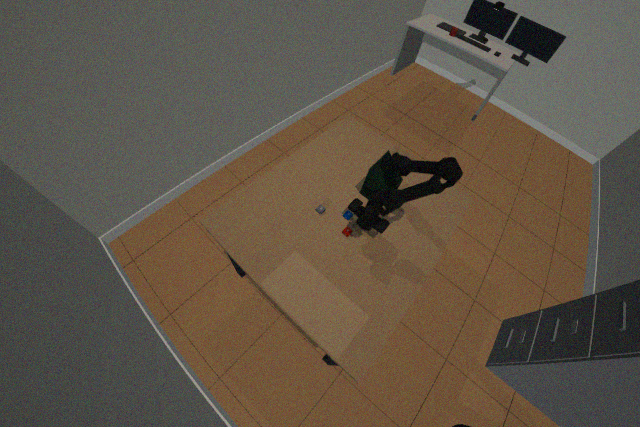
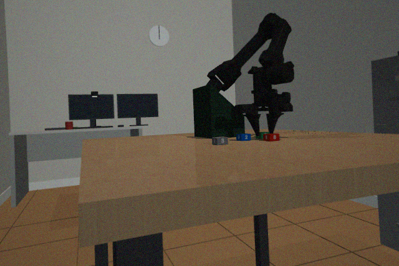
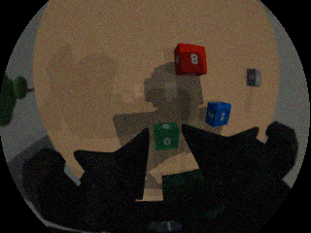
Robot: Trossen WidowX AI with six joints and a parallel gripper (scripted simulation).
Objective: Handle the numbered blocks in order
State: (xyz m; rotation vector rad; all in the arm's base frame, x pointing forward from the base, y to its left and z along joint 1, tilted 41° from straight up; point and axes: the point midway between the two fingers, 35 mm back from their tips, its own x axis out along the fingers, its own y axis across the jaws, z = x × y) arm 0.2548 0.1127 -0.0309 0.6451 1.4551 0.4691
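Right now the green block is 1 cm behind my gripper tip. Round my gripper tip: red block 8 cm ahead, 4 cm to the right; then grey block 20 cm to the right, 6 cm ahead; then blue block 9 cm to the right, 1 cm ahead.
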